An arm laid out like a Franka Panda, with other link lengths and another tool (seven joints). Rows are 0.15 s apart.
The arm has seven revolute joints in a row. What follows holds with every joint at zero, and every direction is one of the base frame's.
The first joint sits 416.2 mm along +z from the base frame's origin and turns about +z.
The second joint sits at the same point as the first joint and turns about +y.
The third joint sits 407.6 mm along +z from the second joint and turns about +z.
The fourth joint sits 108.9 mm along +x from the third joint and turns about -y.
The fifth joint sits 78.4 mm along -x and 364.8 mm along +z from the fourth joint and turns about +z.
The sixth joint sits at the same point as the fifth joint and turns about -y.
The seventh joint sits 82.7 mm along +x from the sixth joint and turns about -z.
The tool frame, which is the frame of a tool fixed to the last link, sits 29 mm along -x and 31 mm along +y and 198.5 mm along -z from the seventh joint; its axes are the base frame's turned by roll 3.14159, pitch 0.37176 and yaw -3.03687 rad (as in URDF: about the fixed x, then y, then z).
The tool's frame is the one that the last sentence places.
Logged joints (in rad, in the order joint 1, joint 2, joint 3, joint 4, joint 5, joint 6, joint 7), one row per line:
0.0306 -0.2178 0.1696 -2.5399 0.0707 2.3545 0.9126
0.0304 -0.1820 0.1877 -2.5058 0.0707 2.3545 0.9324
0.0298 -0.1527 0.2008 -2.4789 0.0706 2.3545 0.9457
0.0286 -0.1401 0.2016 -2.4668 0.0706 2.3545 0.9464
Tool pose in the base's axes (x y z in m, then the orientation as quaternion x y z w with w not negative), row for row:
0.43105 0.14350 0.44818 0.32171 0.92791 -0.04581 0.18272
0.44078 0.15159 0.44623 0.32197 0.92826 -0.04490 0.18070
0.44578 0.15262 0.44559 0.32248 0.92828 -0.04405 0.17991
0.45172 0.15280 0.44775 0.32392 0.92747 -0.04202 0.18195
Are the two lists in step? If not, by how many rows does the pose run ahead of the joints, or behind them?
The pose runs 1 row ahead of the joints: the pose in row i belongs to the joints in row i + 1.
